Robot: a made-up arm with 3 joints.
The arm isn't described. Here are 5 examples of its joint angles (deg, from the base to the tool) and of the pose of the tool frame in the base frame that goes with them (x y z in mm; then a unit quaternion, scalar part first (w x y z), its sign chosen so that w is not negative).
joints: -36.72 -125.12 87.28
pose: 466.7 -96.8 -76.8 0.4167 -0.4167 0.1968 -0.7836
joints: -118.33 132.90 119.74
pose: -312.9 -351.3 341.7 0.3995 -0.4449 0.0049 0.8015
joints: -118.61 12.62 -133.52
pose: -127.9 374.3 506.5 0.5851 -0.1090 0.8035 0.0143
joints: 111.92 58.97 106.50
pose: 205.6 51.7 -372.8 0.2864 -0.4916 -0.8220 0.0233
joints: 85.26 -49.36 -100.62
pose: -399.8 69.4 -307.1 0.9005 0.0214 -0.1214 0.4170
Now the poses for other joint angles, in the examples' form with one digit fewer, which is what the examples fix.
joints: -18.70 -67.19 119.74
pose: 458 251 -89 0.530 -0.196 0.643 -0.517
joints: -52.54 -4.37 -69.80
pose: 357 333 126 0.482 -0.038 -0.875 0.006
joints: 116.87 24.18 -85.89
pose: -199 405 -163 0.942 -0.041 0.261 -0.205
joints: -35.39 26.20 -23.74
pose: 101 364 188 0.847 0.225 -0.481 0.023
